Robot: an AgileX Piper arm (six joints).
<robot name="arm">
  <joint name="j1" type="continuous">
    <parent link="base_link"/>
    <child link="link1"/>
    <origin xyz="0 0 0.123"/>
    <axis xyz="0 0 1"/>
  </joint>
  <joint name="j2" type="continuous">
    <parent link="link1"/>
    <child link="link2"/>
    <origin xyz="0 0 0" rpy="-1.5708 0 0"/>
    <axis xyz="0 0 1"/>
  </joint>
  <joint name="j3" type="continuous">
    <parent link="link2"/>
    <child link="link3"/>
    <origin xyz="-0.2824 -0.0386 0"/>
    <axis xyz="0 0 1"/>
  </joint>
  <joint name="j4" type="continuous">
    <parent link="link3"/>
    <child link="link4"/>
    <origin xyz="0.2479 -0.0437 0" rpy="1.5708 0 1.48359"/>
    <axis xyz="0 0 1"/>
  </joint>
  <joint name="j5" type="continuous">
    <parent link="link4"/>
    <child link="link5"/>
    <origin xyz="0 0 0" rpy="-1.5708 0 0"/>
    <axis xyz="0 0 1"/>
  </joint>
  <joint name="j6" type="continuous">
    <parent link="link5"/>
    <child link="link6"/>
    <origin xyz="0 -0.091 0" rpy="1.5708 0 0"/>
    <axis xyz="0 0 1"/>
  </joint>
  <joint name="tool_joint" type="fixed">
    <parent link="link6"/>
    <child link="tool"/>
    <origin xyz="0 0 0"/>
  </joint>
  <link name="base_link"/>
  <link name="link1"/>
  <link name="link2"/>
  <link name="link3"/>
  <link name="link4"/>
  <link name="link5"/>
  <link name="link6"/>
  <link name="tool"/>
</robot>
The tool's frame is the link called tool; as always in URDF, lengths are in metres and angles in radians. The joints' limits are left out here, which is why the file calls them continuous.
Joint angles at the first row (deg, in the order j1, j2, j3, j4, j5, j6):
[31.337 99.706 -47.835 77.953 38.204 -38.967]
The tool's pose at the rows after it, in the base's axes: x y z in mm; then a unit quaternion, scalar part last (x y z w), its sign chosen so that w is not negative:
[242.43 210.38 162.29 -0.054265 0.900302 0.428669 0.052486]
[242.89 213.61 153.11 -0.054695 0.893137 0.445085 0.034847]
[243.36 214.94 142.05 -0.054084 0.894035 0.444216 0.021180]
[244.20 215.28 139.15 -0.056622 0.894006 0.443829 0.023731]
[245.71 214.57 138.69 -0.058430 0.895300 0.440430 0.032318]
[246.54 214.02 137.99 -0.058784 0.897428 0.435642 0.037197]
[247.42 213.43 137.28 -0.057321 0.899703 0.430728 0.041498]
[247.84 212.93 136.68 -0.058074 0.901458 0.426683 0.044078]
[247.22 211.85 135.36 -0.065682 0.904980 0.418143 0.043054]
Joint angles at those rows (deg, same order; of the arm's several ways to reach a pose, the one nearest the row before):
[30.391 101.294 -47.874 82.001 40.753 -42.912]
[30.247 103.667 -47.874 85.048 43.301 -45.967]
[30.248 105.863 -47.875 85.840 44.035 -47.289]
[30.248 106.441 -47.873 86.533 43.873 -48.580]
[30.164 106.442 -47.874 86.861 43.073 -49.492]
[30.165 106.441 -47.875 86.757 42.305 -49.700]
[30.166 106.440 -47.874 86.663 41.500 -49.700]
[30.165 106.441 -47.872 86.382 40.981 -49.703]
[30.164 106.441 -47.875 84.731 40.574 -49.207]

